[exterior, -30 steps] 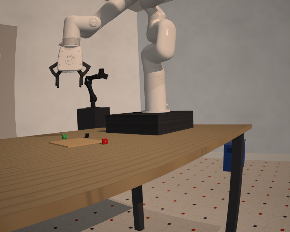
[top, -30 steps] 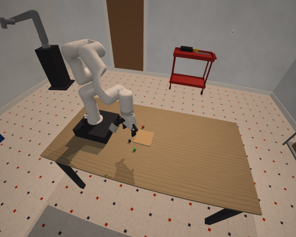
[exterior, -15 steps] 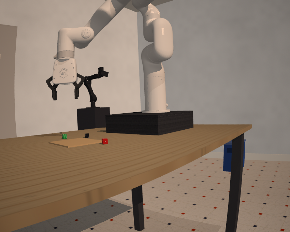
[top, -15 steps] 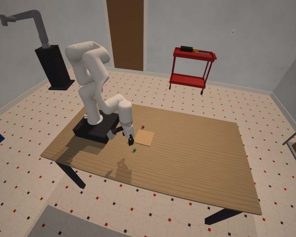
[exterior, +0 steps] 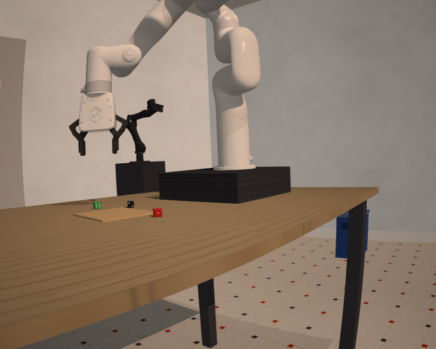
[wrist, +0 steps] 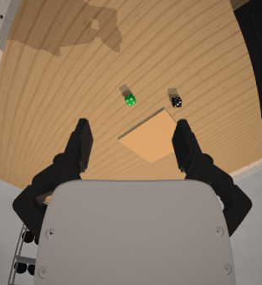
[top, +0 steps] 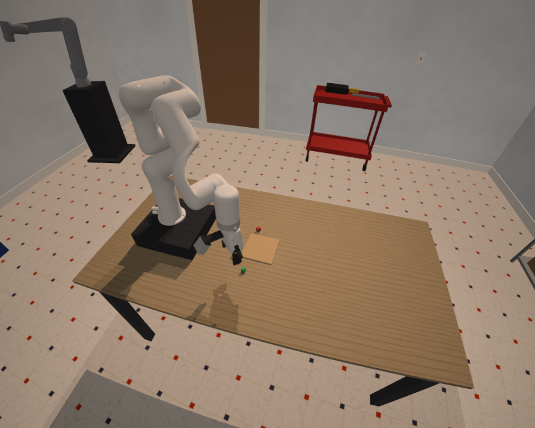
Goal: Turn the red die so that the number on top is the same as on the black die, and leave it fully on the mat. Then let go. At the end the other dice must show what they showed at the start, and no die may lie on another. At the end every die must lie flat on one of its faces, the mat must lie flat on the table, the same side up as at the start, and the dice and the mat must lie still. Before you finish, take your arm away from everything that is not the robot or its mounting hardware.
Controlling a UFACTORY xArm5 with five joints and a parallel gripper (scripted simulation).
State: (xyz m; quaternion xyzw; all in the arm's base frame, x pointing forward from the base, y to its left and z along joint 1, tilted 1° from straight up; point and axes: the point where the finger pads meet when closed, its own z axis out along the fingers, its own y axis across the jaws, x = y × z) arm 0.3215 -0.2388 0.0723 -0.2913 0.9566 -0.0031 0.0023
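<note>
Right now my hand is 14 cm above the green die, 3 cm short of it and 2 cm to the right of it. Also, from my hand: black die (14 cm below, 10 cm to the left, 1 cm behind); then red die (25 cm to the left, 14 cm below, 8 cm ahead); then tan mat (14 cm to the left, 14 cm below, 10 cm ahead).
</note>
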